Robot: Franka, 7 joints.
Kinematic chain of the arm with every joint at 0, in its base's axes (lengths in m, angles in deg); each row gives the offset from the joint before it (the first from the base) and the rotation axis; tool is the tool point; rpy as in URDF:
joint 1: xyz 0 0 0.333 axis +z
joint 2: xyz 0 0 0 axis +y
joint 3: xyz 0 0 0.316 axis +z
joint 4: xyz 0.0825 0 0 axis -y
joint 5: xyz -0.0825 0 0.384 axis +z
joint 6: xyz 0 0 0 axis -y
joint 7: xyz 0.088 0 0 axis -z
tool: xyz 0 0 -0.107 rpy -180 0 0
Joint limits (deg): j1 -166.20..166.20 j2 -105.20..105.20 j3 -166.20..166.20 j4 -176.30..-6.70 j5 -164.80..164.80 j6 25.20..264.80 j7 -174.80..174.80
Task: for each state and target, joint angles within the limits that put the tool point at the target. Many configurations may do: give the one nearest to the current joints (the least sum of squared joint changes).
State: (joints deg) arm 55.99 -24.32 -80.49 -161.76 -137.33 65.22 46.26
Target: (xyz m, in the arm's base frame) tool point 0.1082 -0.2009 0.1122
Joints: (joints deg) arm 50.99 -39.63 -115.69 -175.16 -128.93 76.73 46.26
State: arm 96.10 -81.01 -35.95 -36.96 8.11 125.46 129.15
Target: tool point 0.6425 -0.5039 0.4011
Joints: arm 117.61 -104.64 -53.61 -44.81 5.88 119.26 129.15
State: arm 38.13 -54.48 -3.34 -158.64 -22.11 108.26 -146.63
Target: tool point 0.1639 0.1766 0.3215
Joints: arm 49.78 -45.51 4.13 -172.65 -17.97 108.58 -146.63
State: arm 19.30 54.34 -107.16 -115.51 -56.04 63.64 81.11
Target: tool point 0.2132 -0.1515 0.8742
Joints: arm 31.65 65.45 -137.77 -93.57 -66.01 62.06 81.11
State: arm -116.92 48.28 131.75 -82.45 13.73 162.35 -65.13
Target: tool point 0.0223 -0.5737 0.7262
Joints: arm -153.06 75.48 122.79 -102.57 15.37 161.30 -65.13
